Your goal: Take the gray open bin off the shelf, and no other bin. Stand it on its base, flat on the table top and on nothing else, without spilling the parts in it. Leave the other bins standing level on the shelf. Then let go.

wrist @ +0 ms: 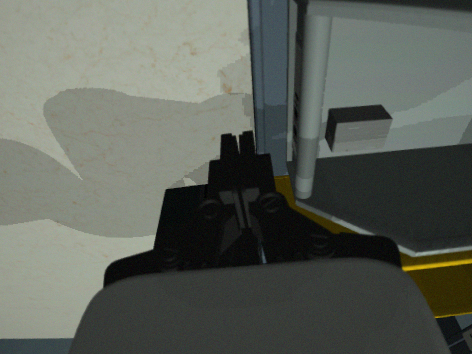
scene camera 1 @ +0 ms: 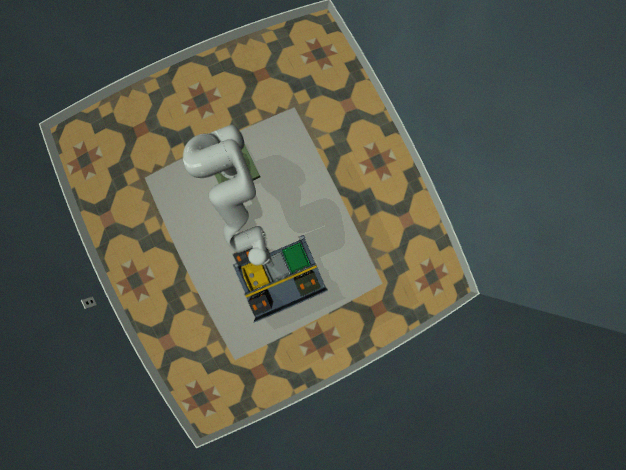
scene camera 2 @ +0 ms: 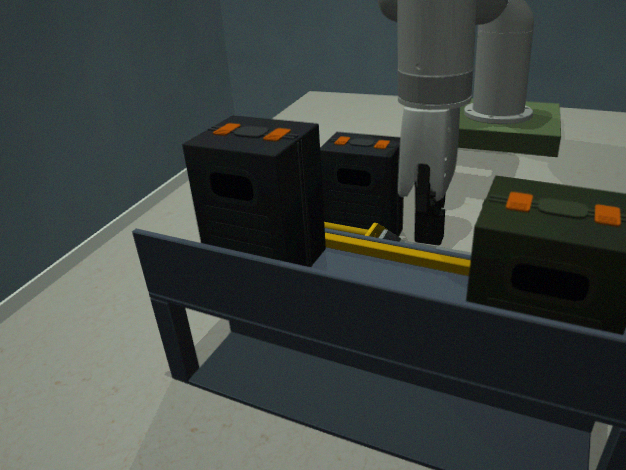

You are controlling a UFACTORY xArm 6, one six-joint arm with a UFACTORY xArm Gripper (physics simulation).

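Pixels of known places: gripper, fingertip midpoint: (wrist: 240,153) (scene camera 2: 428,240); arm's base, origin of the base link: (scene camera 2: 497,114).
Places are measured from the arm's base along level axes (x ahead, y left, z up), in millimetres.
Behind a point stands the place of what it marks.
The gray open bin (scene camera 1: 278,267) @[z -25, x 574, y 70 mm] (wrist: 315,100) @[z 9, x 507, y 73 mm] stands on the shelf (scene camera 1: 283,294) @[z 69, x 699, y 58 mm] (scene camera 2: 303,303) @[z 100, x 758, y 39 mm] (wrist: 272,90) @[z -27, x 495, y 59 mm] between the yellow bin (scene camera 1: 258,279) @[z -24, x 601, y -50 mm] (wrist: 445,290) @[z 28, x 648, y -90 mm] and the green bin (scene camera 1: 295,257) @[z -24, x 552, y 172 mm]. A gray block-shaped part (wrist: 358,130) @[z -9, x 541, y 45 mm] shows inside the gray bin. My gripper (scene camera 2: 429,237) @[z -5, x 478, y 34 mm] (wrist: 240,153) @[z -5, x 478, y 34 mm] is shut and empty, pointing down. In the wrist view its fingertips appear left of the shelf's edge and of the gray bin, apart from the bin. In scene camera 1 the wrist hides the fingers; in scene camera 2 the gray bin is mostly hidden.
A tall black case (scene camera 1: 260,303) @[z 190, x 679, y -40 mm] (scene camera 2: 257,202) @[z 149, x 720, y -21 mm] and a dark green case (scene camera 1: 306,283) @[z 165, x 664, y 180 mm] (scene camera 2: 546,242) @[z 161, x 710, y 182 mm] stand on the shelf's far side from my base. Another black case (scene camera 1: 242,257) @[z 98, x 463, y -68 mm] (scene camera 2: 361,187) @[z 55, x 491, y -47 mm] stands near my wrist. The pale table top (scene camera 1: 202,237) @[z -33, x 299, y -266 mm] (scene camera 2: 101,328) @[z -33, x 752, y -233 mm] (wrist: 125,60) @[z -33, x 419, y 75 mm] surrounds the shelf.
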